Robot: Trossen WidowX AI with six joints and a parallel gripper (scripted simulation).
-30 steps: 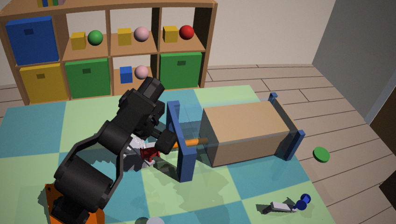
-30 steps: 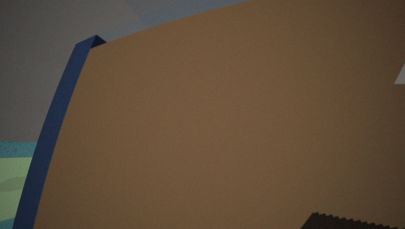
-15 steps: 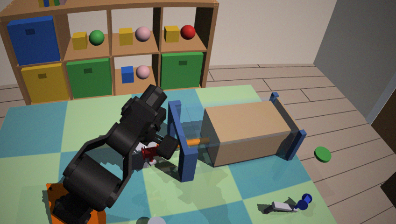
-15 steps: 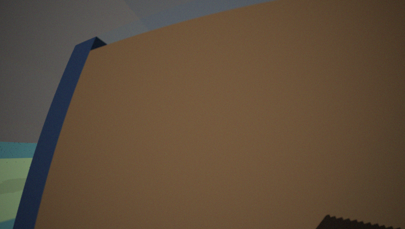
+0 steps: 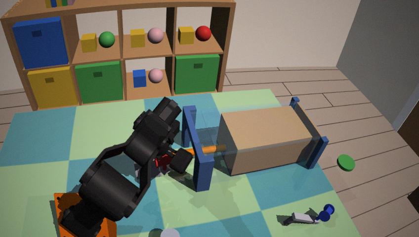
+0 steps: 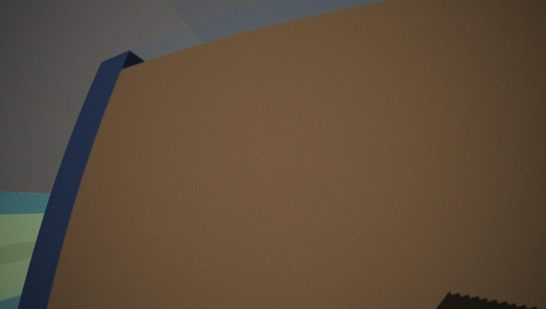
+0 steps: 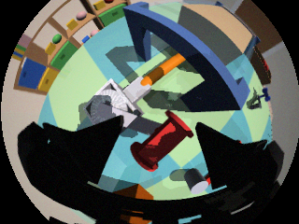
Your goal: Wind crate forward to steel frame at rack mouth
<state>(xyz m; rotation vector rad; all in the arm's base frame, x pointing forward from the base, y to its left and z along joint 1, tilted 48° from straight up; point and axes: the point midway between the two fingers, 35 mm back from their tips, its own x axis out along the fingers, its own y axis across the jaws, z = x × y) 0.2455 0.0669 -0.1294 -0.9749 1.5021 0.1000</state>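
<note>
My gripper tip is 10 mm past the red knob, 10 mm to the left of it and 10 mm above it. Also, from my gripper tip: blue frame: 100 mm ahead, 60 mm to the left, 30 mm below; crank handle: 30 mm behind, 20 mm to the left, 30 mm below; grey winch: 70 mm behind, 70 mm to the left, 110 mm below.
</note>
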